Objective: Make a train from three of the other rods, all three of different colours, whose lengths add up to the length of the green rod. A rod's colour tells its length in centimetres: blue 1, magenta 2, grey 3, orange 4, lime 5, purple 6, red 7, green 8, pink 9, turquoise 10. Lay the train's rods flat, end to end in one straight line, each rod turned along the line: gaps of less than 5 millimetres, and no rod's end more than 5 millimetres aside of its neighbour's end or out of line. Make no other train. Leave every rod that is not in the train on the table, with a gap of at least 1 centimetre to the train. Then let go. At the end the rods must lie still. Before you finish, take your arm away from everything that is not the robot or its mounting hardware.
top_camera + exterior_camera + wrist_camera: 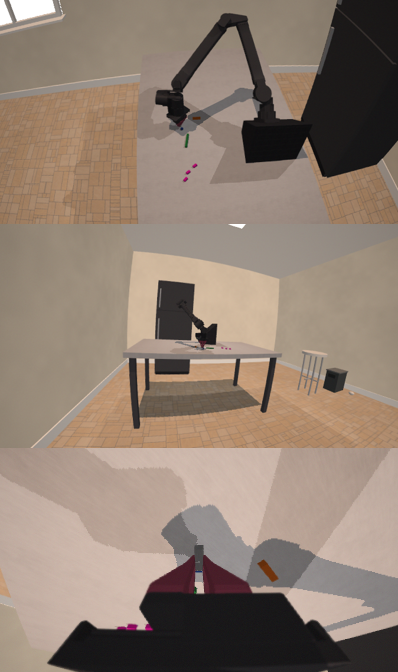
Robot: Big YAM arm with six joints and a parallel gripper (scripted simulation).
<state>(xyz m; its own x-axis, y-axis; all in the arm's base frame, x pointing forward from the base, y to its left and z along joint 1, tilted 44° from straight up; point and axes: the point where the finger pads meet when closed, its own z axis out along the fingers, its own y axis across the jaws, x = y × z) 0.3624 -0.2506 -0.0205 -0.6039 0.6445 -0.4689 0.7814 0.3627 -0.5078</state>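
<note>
Right now my hand is right at the grey rod. From my hand the other things lie so: blue rod 10 mm behind, 20 mm to the left, 20 mm below; green rod 20 mm behind, 90 mm to the left, 20 mm below; orange rod 100 mm behind, 40 mm to the right, 20 mm below.
</note>
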